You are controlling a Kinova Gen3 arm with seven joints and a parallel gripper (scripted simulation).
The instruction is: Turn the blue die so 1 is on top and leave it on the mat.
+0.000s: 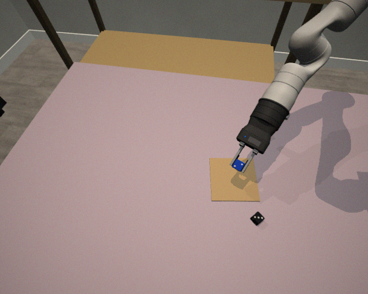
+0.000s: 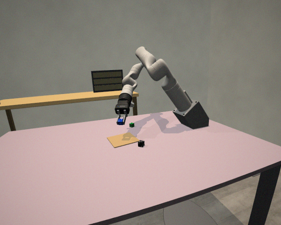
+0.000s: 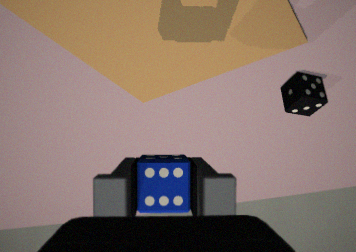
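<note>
The tan mat is 11 cm below my hand. The rest, counted from my hand: blue die 1 cm to the left; then black die 12 cm to the left, 9 cm below, 6 cm behind; then green die 17 cm to the right, 11 cm behind, 9 cm below.
</note>
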